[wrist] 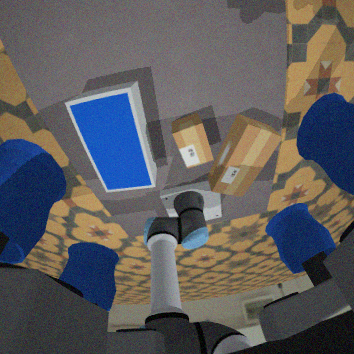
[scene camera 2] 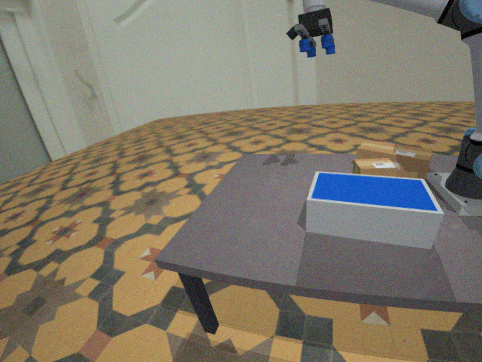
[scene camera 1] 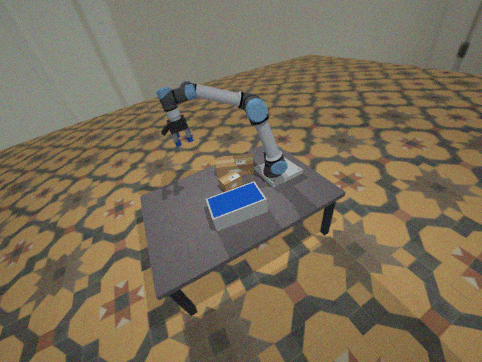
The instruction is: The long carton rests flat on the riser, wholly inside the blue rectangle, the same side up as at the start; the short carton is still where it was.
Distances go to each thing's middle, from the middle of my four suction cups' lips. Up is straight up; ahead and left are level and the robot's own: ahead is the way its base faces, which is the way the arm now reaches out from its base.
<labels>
The riser with blue rectangle point(scene camera 2: 403, 211) lies 480 mm below my suction cup, 210 mm to the left of it and 180 mm behind it.
</labels>
